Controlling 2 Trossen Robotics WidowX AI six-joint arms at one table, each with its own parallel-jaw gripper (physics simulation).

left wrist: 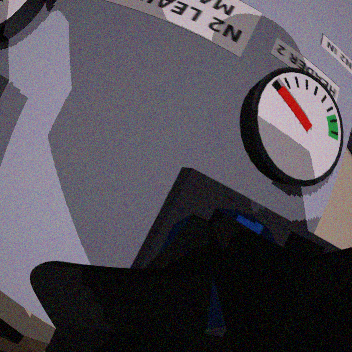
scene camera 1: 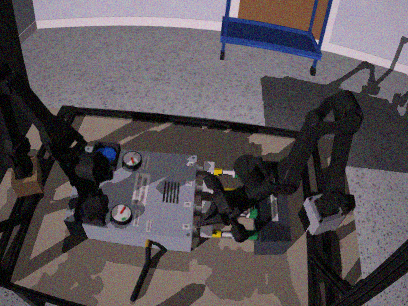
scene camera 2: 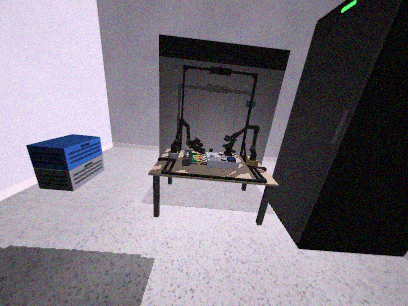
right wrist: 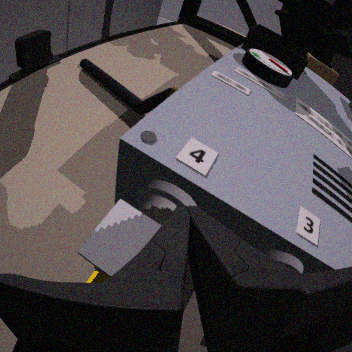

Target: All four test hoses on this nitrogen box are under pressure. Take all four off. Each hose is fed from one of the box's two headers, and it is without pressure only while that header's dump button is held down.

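Frame: origin at the left arm's base, x back, y right, z up, level; metres.
Seen in the pictures: left gripper, between the fingertips: (left wrist: 205,217) (scene camera 2: 226,155); right gripper, between the fingertips: (scene camera 1: 197,225) (scene camera 2: 204,153) (right wrist: 185,214); left arm's base, origin of its link: (scene camera 1: 23,170) (scene camera 2: 252,159) (right wrist: 317,57); right arm's base, origin of its link: (scene camera 1: 326,207) (scene camera 2: 173,152).
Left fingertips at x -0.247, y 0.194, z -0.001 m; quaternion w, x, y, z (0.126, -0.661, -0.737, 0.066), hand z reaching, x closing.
Observation:
Pixels of each thing's top centre, then the offset from my left fingertips to it. "spot": a spot on its surface instead.
- header 2 gauge, a spot on its surface: (left wrist: 305,125) (right wrist: 271,59) (scene camera 1: 120,212) spot: dx -0.046, dy +0.042, dz +0.013 m
- pale square tab, a spot on its surface: (right wrist: 120,237) spot: dx -0.244, dy +0.144, dz -0.012 m
- dark block, a spot on its surface: (scene camera 1: 272,241) spot: dx -0.391, dy +0.235, dz -0.004 m
- black bent pipe with a yellow fitting, a spot on its surface: (right wrist: 112,85) (scene camera 1: 144,276) spot: dx -0.056, dy +0.200, dz -0.071 m
- second gauge, a spot on its surface: (scene camera 1: 132,160) spot: dx -0.120, dy -0.123, dz +0.013 m
The grey nitrogen box (scene camera 1: 160,172) (right wrist: 250,130) has number plates 1 to 4 by its hose side. The header 2 gauge (scene camera 1: 121,214) (left wrist: 305,125) (right wrist: 270,65) has its red needle at the scale's start, away from the green band. My left gripper (scene camera 1: 90,212) (left wrist: 205,217) is shut, its tips over a blue button (left wrist: 249,223) in a dark housing. The other blue button (scene camera 1: 106,152) shows uncovered. My right gripper (scene camera 1: 204,221) (right wrist: 185,214) is shut by port 4, beside a pale square tab (right wrist: 120,237). Yellow, white and green hose parts (scene camera 1: 253,234) show around it; the arm hides some, and their seating is unclear.
A dark block (scene camera 1: 272,241) stands beyond the hose ends. A black bent pipe with a yellow fitting (scene camera 1: 141,275) (right wrist: 112,85) lies by the box's lower edge. The second gauge (scene camera 1: 132,160) is near the uncovered button. A blue cart (scene camera 1: 270,47) stands behind the table.

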